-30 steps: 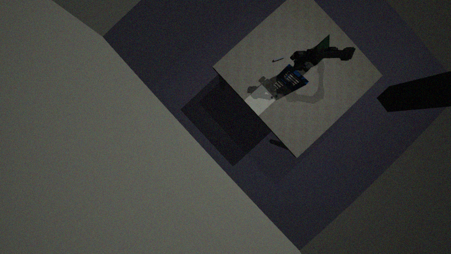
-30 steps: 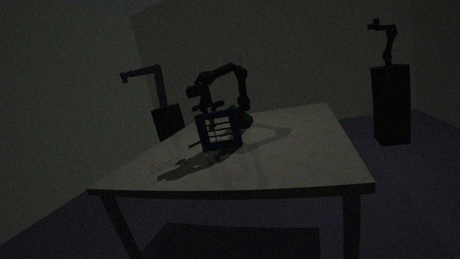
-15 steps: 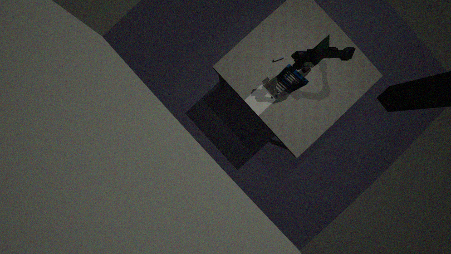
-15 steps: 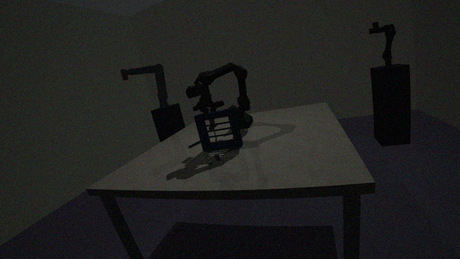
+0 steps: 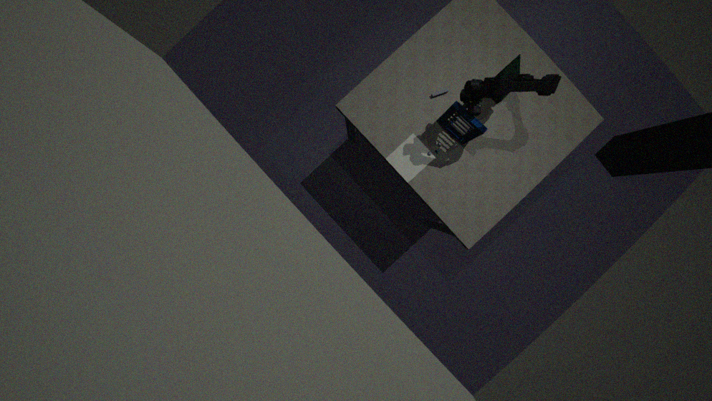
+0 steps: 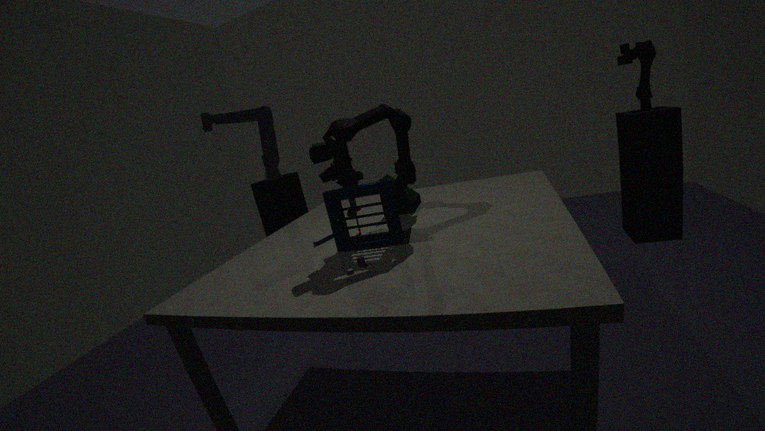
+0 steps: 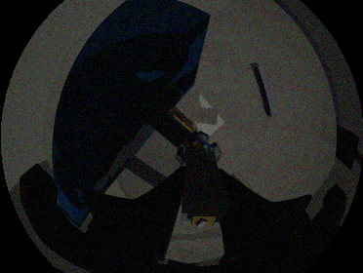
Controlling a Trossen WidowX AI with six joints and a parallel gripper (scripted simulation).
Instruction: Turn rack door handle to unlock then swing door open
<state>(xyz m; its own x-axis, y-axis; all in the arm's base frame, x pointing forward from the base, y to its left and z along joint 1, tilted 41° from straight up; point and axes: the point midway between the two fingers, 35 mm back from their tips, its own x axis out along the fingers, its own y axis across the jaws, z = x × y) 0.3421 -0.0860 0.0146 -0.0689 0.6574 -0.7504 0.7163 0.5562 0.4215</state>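
My gripper tip is now 30 mm above the upright handle. From my gripper tip the other things lie so: thin stick 40 mm behind, 180 mm to the right, 150 mm below.
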